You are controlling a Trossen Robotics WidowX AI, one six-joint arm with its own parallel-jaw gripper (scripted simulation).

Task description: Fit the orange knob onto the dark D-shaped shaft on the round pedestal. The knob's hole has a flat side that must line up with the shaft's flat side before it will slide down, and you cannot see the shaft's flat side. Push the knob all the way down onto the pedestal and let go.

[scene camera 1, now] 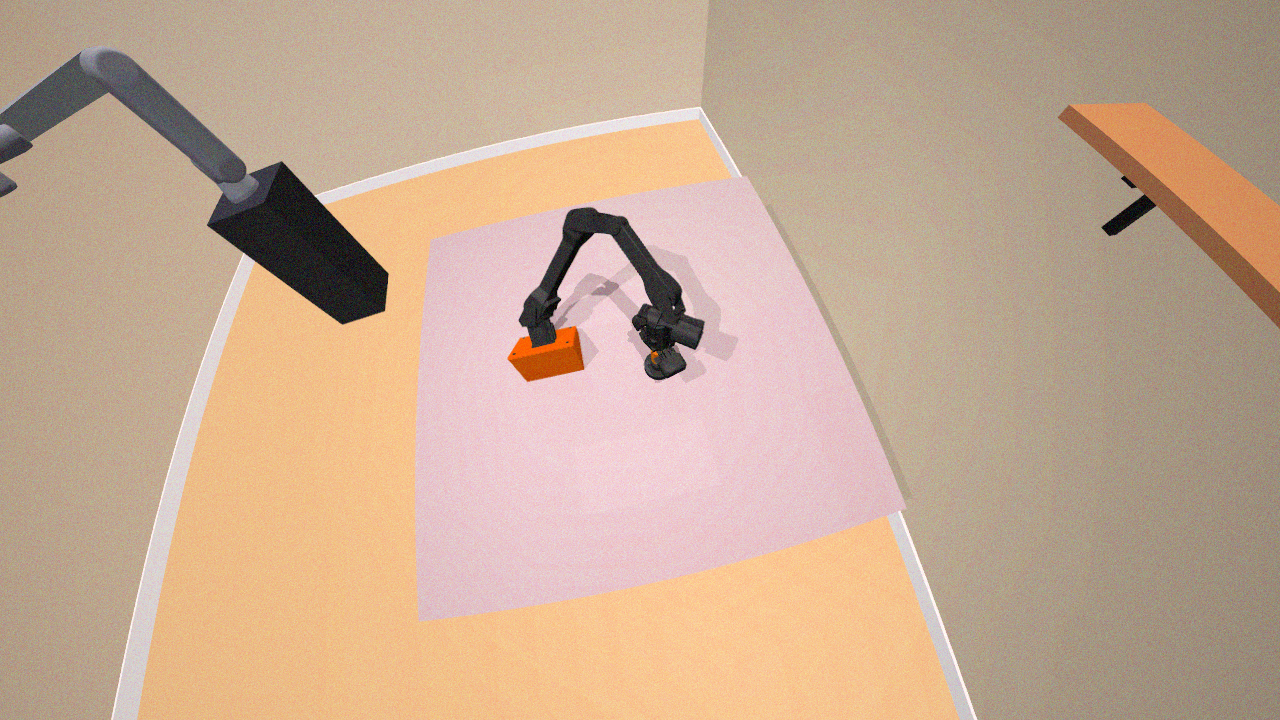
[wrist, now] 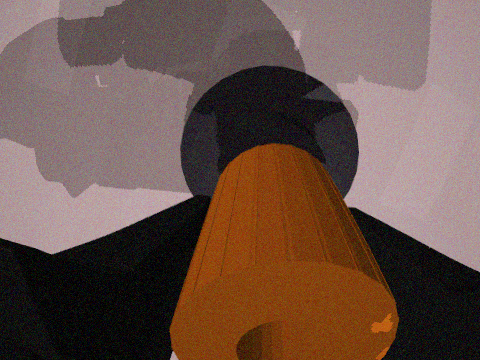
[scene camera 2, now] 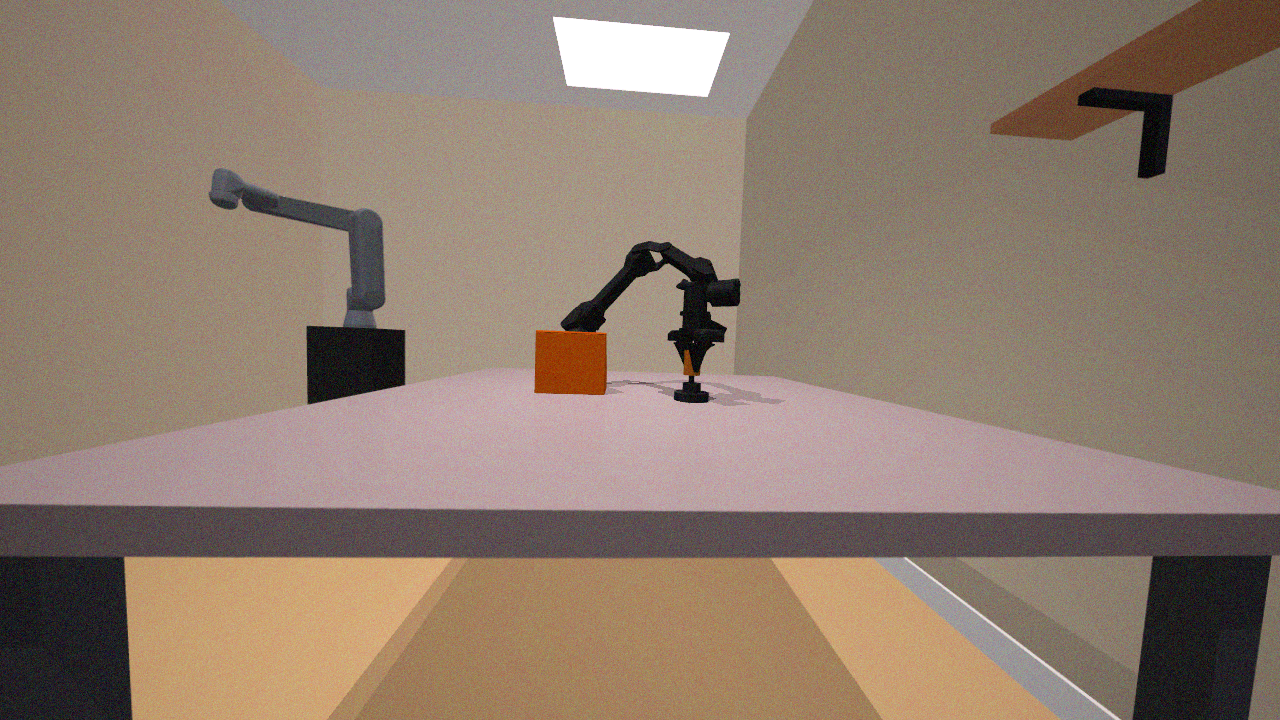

My gripper (scene camera 2: 691, 371) holds an orange knob (wrist: 280, 261). Also in view: a dark round pedestal (wrist: 262, 105).
My gripper is seen too in scene camera 1 (scene camera 1: 658, 356) and in the wrist view (wrist: 275, 215).
